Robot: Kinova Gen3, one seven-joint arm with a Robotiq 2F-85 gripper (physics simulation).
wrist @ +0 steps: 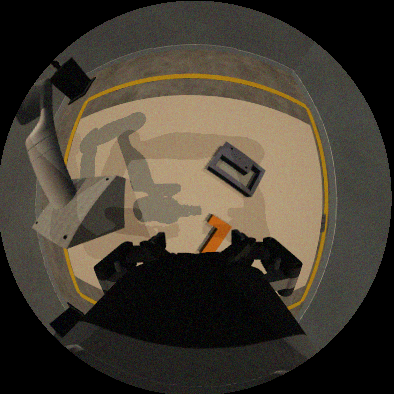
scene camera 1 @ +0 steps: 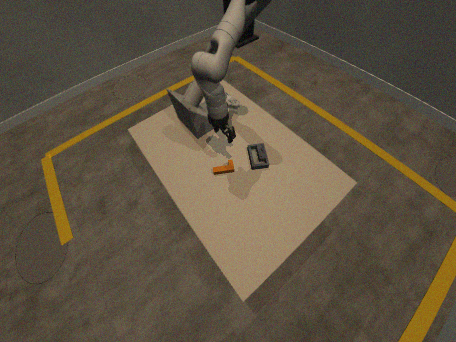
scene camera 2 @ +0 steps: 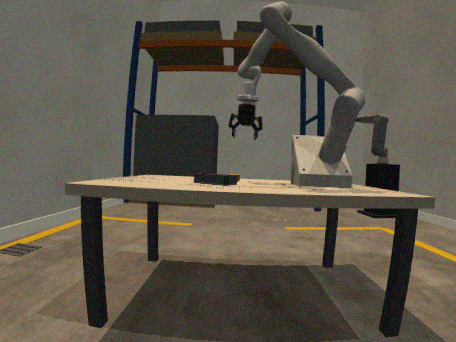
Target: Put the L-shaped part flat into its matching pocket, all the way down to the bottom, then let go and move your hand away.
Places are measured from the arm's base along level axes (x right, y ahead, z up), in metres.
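Pixels of known places: gripper, between the fingertips: (wrist: 197, 238) (scene camera 1: 223, 136) (scene camera 2: 244, 138); arm's base, origin of its link: (wrist: 64, 197) (scene camera 1: 191, 102) (scene camera 2: 328, 156).
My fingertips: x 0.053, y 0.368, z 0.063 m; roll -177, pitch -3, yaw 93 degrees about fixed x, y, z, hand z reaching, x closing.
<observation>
For each thing: its top centre in the pictures, then the offset to it from my fingertips.
- orange L-shaped part, centre of its top: (wrist: 210, 238) (scene camera 1: 223, 165) dy +0.039, dx +0.049, dz -0.163 m
- dark grey block, centre of its top: (wrist: 239, 167) (scene camera 2: 215, 174) (scene camera 1: 258, 154) dy +0.115, dx -0.136, dz -0.156 m
The orange L-shaped part (scene camera 1: 223, 168) (wrist: 218, 235) lies flat on the table, beside and apart from the pocket block. In the wrist view its lower end is hidden behind the gripper body; in scene camera 2 a sliver of orange shows behind the block. The dark grey block (scene camera 1: 266, 162) (scene camera 2: 215, 178) (wrist: 231, 179) with the L-shaped pocket lies on the table, its pocket empty. My gripper (scene camera 1: 230, 138) (scene camera 2: 245, 136) (wrist: 197, 238) is open and empty, pointing down high above the table. In the wrist view the part shows between the fingertips, nearer the right one.
The table top (scene camera 1: 240, 240) (scene camera 2: 250, 197) (wrist: 190, 112) carries the arm's angled base (scene camera 1: 187, 117) (scene camera 2: 322, 175) (wrist: 85, 215). Behind the table stand a large grey box (scene camera 2: 175, 145), a shelf rack (scene camera 2: 132, 110) and another arm on a black pedestal (scene camera 2: 382, 182). Arm shadows fall across the table.
</observation>
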